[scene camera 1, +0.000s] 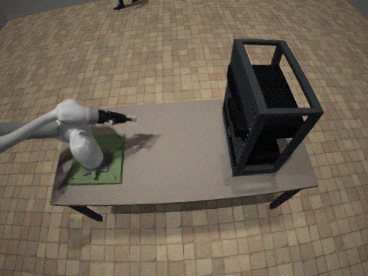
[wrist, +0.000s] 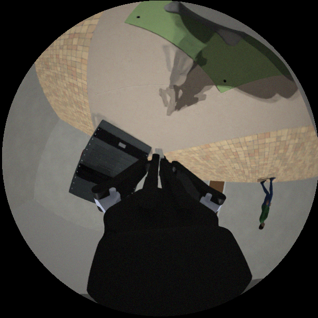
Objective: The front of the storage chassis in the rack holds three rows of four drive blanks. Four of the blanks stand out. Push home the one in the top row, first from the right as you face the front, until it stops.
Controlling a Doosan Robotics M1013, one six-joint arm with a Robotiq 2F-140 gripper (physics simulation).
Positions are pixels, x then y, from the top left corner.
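Dark rack visible in scene camera 1 [259, 107] and in the wrist view [108, 144].
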